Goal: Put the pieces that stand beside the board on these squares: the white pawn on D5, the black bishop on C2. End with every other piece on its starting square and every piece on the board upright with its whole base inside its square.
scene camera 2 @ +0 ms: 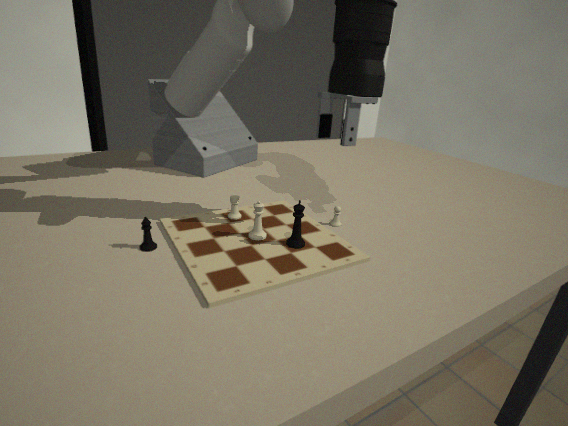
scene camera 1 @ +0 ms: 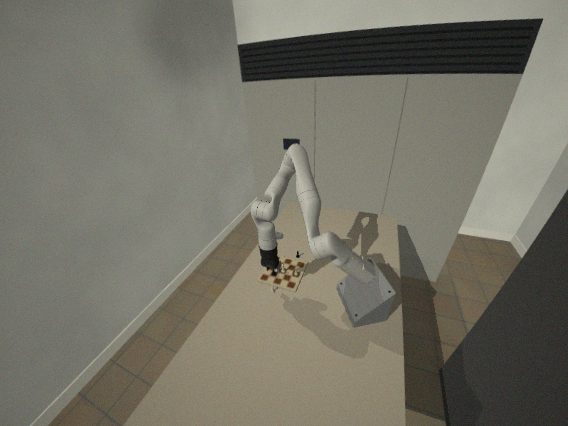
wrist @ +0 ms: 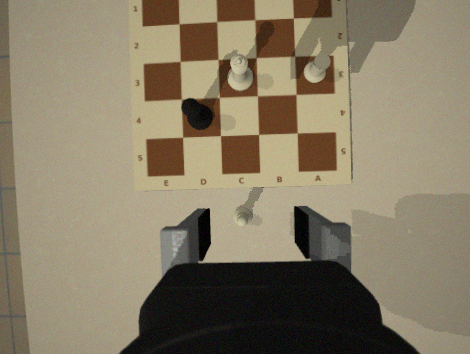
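Note:
The white pawn stands upright on the table, off the board's row-5 edge near column C. The black bishop stands upright beyond the opposite edge; it does not show in the wrist view. The board has bare cream squares D5 and C2. My gripper is open and empty, pointing down, well above the table. In the wrist view the pawn appears between the fingers, slightly left of their middle and far below them.
On the board, upright, are a black king on D4, a white piece, seemingly a queen, on C3, and a white rook on A3. The arm's grey base stands on the table.

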